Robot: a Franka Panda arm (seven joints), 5 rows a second.
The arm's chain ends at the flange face. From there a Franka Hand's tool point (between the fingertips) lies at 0.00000 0.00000 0.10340 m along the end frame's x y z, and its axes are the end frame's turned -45 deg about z.
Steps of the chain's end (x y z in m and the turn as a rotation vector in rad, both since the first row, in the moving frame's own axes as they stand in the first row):
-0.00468, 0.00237, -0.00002, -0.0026, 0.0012, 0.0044
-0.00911, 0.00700, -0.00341, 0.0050, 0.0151, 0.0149
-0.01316, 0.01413, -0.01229, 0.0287, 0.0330, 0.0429
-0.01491, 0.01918, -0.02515, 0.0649, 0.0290, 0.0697
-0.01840, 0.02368, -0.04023, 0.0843, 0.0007, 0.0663
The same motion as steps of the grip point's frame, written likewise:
-0.00509, -0.00136, -0.00002, -0.0027, -0.0010, 0.0044
-0.00993, -0.00074, -0.00342, -0.0071, 0.0142, 0.0149
-0.01480, 0.00110, -0.01239, -0.0030, 0.0436, 0.0429
-0.01716, 0.00064, -0.02541, 0.0254, 0.0664, 0.0697
-0.02335, -0.00216, -0.04060, 0.0591, 0.0601, 0.0663

